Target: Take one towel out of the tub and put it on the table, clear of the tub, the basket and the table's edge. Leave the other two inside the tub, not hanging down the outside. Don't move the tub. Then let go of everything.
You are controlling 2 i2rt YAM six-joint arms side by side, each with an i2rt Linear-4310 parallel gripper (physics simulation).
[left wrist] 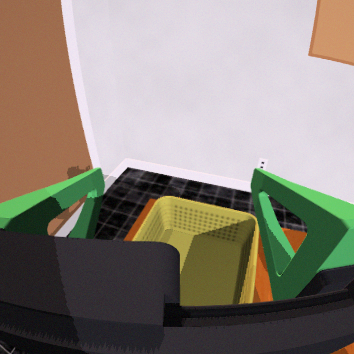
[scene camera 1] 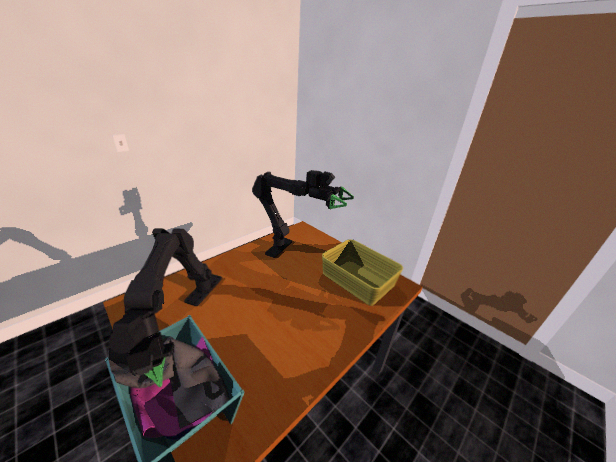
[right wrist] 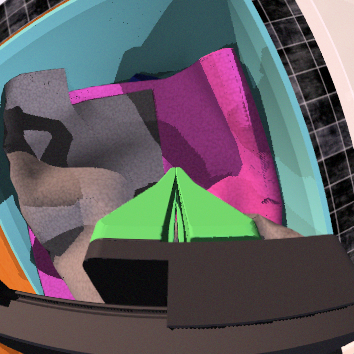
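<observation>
The teal tub [scene camera 1: 186, 327] [right wrist: 100, 35] stands at the lower left of scene camera 1. Inside it, a grey-brown towel [scene camera 1: 192, 360] [right wrist: 115, 125] lies crumpled over a magenta towel [scene camera 1: 160, 407] [right wrist: 200, 120]. A small dark blue patch [right wrist: 142, 78] shows by the tub wall in the right wrist view. My right gripper [scene camera 1: 159, 384] [right wrist: 175, 175] is down in the tub at the towels, its fingertips together; no cloth is plainly held. Cloth below its fingers is partly hidden. My left gripper [scene camera 1: 349, 199] [left wrist: 177, 175] is open and empty, high above the basket's side of the table.
An empty yellow basket [scene camera 1: 350, 285] [left wrist: 200, 217] stands on the orange table [scene camera 1: 290, 325] near its far right corner. The tub stands near the table's left end. The table's front edge runs diagonally between them, with dark tiled floor [scene camera 1: 450, 370] beyond.
</observation>
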